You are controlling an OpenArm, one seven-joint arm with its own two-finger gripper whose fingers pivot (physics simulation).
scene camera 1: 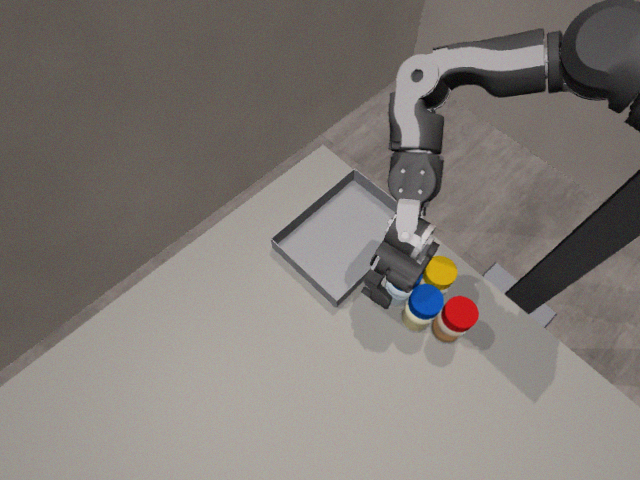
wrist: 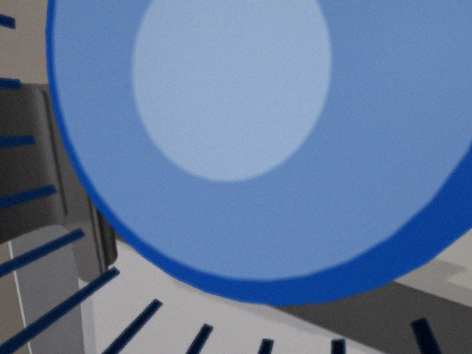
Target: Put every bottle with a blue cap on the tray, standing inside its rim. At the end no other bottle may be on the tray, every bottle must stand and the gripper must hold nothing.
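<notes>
A blue-capped bottle with a pale blue body (scene camera 1: pixel 397 295) (wrist: pixel 230 90) stands beside the tray's near corner, partly hidden by my gripper (scene camera 1: pixel 405 277). The gripper is open, its fingers low around this bottle; one finger shows at its left, the other is mostly hidden. The bottle's cap fills most of the wrist view, very close. A second blue-capped bottle (scene camera 1: pixel 425 301), with a pale yellow body, stands just right of the first. The grey tray (scene camera 1: pixel 315 209) (wrist: pixel 380 311) has no bottle on its visible part; the arm hides its right corner.
A yellow-capped bottle (scene camera 1: pixel 440 272) stands behind the two blue-capped ones, close to the gripper's right side. A red-capped bottle (scene camera 1: pixel 459 314) stands to the right of the second blue-capped one. The table edge runs just behind the bottles.
</notes>
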